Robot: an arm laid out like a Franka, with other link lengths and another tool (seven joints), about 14 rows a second.
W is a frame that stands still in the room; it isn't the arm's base.
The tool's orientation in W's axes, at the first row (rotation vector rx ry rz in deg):
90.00 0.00 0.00
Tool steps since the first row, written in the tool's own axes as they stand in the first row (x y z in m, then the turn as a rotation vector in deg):
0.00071 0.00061 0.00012 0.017 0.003 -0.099
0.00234 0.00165 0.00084 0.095 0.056 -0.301
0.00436 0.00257 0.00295 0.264 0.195 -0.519
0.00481 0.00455 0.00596 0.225 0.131 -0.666
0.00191 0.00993 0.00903 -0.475 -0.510 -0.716
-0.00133 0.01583 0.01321 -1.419 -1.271 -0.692
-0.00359 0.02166 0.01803 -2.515 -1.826 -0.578
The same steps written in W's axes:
0.00071 -0.00012 0.00061 0.017 0.099 0.003
0.00234 -0.00084 0.00165 0.095 0.301 0.056
0.00436 -0.00295 0.00257 0.264 0.519 0.195
0.00481 -0.00596 0.00455 0.225 0.666 0.131
0.00191 -0.00903 0.00993 -0.475 0.716 -0.510
-0.00133 -0.01321 0.01583 -1.419 0.692 -1.271
-0.00359 -0.01803 0.02166 -2.515 0.578 -1.826

